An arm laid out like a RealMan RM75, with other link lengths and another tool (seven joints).
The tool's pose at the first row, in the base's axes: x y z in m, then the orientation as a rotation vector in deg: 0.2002 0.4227 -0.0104 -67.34 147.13 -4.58
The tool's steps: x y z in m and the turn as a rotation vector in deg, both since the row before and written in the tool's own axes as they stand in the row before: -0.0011 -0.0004 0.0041 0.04 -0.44 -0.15; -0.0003 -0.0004 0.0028 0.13 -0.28 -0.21; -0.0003 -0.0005 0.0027 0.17 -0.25 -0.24; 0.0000 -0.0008 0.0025 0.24 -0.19 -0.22; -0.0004 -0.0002 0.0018 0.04 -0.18 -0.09; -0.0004 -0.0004 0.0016 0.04 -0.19 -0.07; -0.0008 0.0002 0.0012 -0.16 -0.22 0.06; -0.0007 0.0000 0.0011 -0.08 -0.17 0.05; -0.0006 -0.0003 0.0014 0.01 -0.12 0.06; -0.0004 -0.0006 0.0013 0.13 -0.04 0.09; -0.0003 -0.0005 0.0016 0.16 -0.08 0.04
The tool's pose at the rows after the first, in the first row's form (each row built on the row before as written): 0.2024 0.4236 -0.0139 -67.41 146.65 -4.40; 0.2037 0.4238 -0.0164 -67.56 146.25 -4.44; 0.2051 0.4239 -0.0188 -67.74 145.84 -4.56; 0.2065 0.4236 -0.0210 -67.88 145.47 -4.80; 0.2075 0.4239 -0.0225 -67.94 145.25 -4.76; 0.2086 0.4241 -0.0238 -67.97 145.03 -4.71; 0.2093 0.4249 -0.0247 -67.90 144.93 -4.36; 0.2101 0.4255 -0.0255 -67.82 144.84 -4.14; 0.2111 0.4259 -0.0266 -67.71 144.77 -4.06; 0.2122 0.4259 -0.0276 -67.54 144.74 -4.18; 0.2133 0.4260 -0.0289 -67.41 144.64 -4.32
